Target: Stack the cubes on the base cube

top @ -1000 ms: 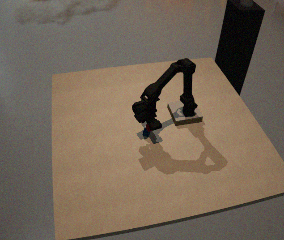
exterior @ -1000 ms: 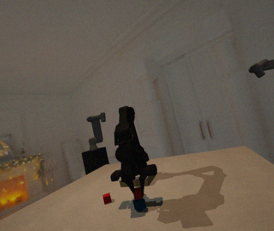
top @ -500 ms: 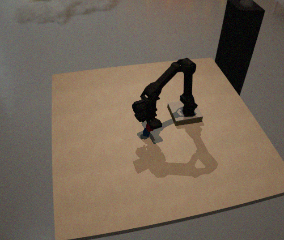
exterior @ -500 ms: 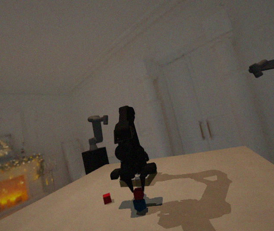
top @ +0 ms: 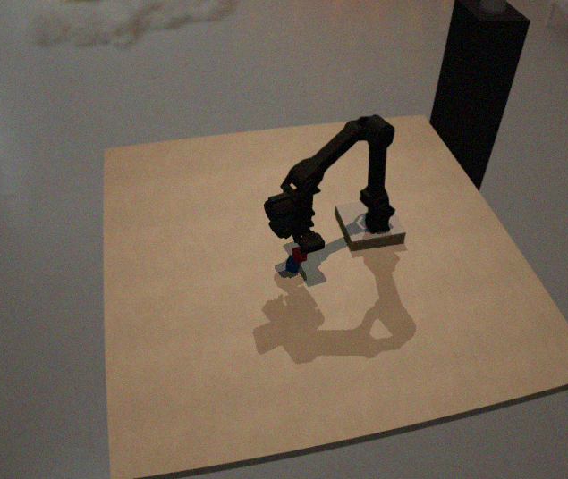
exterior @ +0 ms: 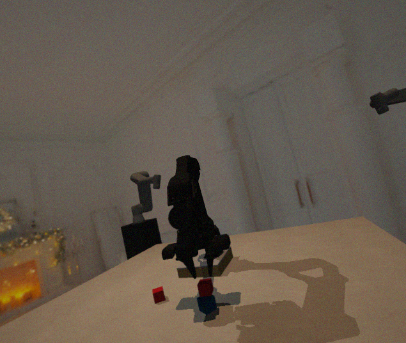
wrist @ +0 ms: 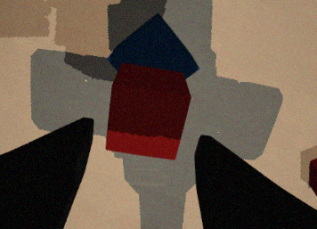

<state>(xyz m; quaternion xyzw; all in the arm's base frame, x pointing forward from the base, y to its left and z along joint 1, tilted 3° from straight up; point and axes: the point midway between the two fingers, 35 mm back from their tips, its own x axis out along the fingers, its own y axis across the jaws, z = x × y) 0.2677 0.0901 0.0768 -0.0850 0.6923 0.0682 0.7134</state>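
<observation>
The blue cube lies 20 mm ahead of my gripper tip and 60 mm below it.
</observation>
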